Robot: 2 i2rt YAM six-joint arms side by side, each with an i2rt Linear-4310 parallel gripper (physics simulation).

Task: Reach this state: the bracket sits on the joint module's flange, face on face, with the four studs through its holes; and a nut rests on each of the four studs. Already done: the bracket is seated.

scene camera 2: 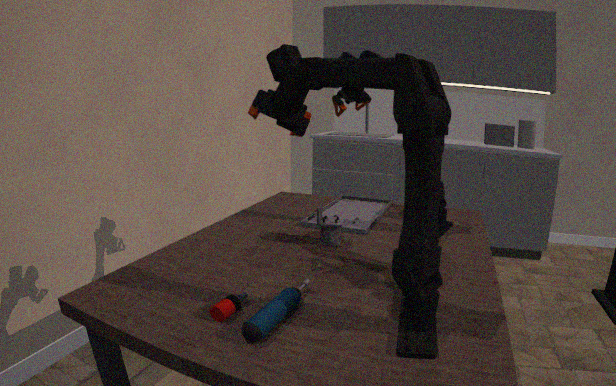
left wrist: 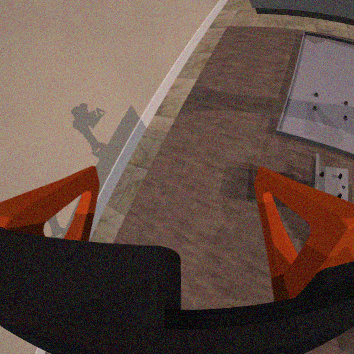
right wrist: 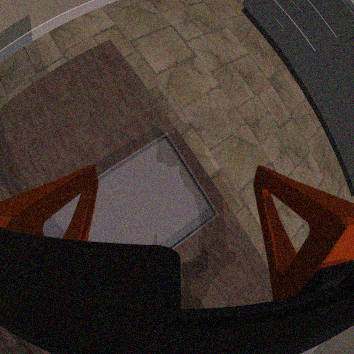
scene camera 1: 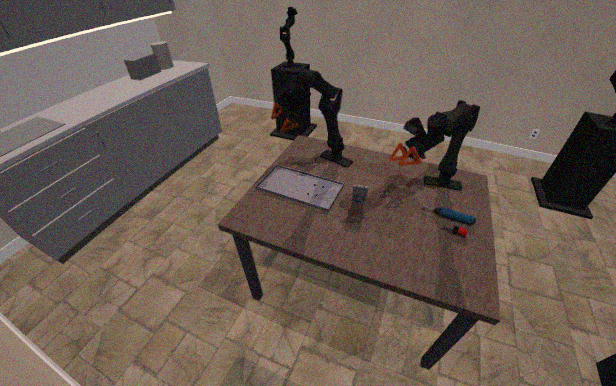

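Where they show: left gripper, fingertip midpoint: (scene camera 2: pixel 273 125) (left wrist: pixel 176 175) (scene camera 1: pixel 394 162); right gripper, fingertip midpoint: (scene camera 2: pixel 347 112) (right wrist: pixel 175 173) (scene camera 1: pixel 276 125); left arm's base at its link origin: (scene camera 2: pixel 416 327) (scene camera 1: pixel 442 183); right arm's base at its link origin: (scene camera 1: pixel 336 159).
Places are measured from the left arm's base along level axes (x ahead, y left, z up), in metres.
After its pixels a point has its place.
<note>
The grey bracket (scene camera 1: pixel 360 189) {x 0.289, y -0.421, z 0.097 m} (scene camera 2: pixel 329 227) (left wrist: pixel 332 182) {x 0.250, y -0.431, z 0.066 m} sits on top of the upright joint module (scene camera 1: pixel 358 198) {x 0.282, y -0.425, z 0.033 m} (scene camera 2: pixel 331 237) {x 0.245, y -0.398, z 0.025 m}, its thin wall standing up. Dark stud ends show at its holes in the left wrist view; I cannot make out a nut on them. Small dark nuts (scene camera 1: pixel 316 195) (left wrist: pixel 346 103) lie apart in the tray (scene camera 1: pixel 285 184) {x 0.245, y -0.823, z 0.004 m} (scene camera 2: pixel 362 207) {x 0.209, y -0.835, z 0.004 m} (left wrist: pixel 320 65) {x 0.269, y -0.800, z 0.004 m} (right wrist: pixel 135 200) {x 0.249, y -0.819, z 0.004 m}. My left gripper (scene camera 1: pixel 397 159) {x 0.381, y -0.304, z 0.339 m} (scene camera 2: pixel 277 121) {x 0.381, y -0.304, z 0.339 m} (left wrist: pixel 176 175) {x 0.381, y -0.304, z 0.339 m} is open and empty, high behind the bracket in scene camera 1. My right gripper (scene camera 1: pixel 278 124) {x 0.277, y -0.827, z 0.368 m} (scene camera 2: pixel 350 109) {x 0.277, y -0.827, z 0.368 m} (right wrist: pixel 175 173) {x 0.277, y -0.827, z 0.368 m} is open and empty, high near the tray.
A blue screwdriver (scene camera 1: pixel 455 216) {x 0.281, y 0.033, z 0.031 m} (scene camera 2: pixel 275 315) {x 0.251, y 0.064, z 0.032 m} and a red-and-black tool (scene camera 1: pixel 460 231) {x 0.370, y 0.047, z 0.029 m} (scene camera 2: pixel 225 307) {x 0.349, y 0.065, z 0.029 m} lie on the table (scene camera 1: pixel 380 250) {x 0.543, y -0.286, z 0.000 m} (scene camera 2: pixel 180 280) {x 0.528, y -0.053, z 0.000 m}, at the right in scene camera 1. A grey kitchen counter (scene camera 1: pixel 150 125) (scene camera 2: pixel 480 180) stands beyond the table.
</note>
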